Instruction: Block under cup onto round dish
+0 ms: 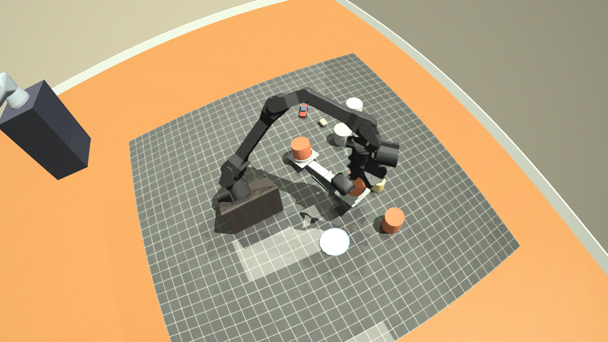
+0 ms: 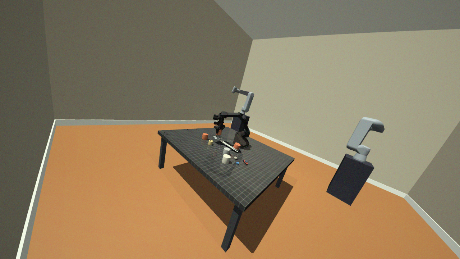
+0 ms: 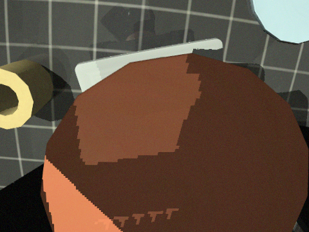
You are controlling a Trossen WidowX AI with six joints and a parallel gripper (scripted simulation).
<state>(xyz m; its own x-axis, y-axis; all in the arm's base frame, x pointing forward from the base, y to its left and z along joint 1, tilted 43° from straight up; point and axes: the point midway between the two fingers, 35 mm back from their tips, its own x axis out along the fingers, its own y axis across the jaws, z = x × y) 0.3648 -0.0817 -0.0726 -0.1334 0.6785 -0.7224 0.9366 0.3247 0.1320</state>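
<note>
Right now the grey block is 40 mm below my gripper tip and 10 mm to the left of it. From my gripper tip the other things lie so: yellow spool 110 mm below, 110 mm ahead, 30 mm to the left; then red toy car 490 mm to the left, 120 mm below; then round white dish 130 mm below, 120 mm behind, 110 mm to the right.
</note>
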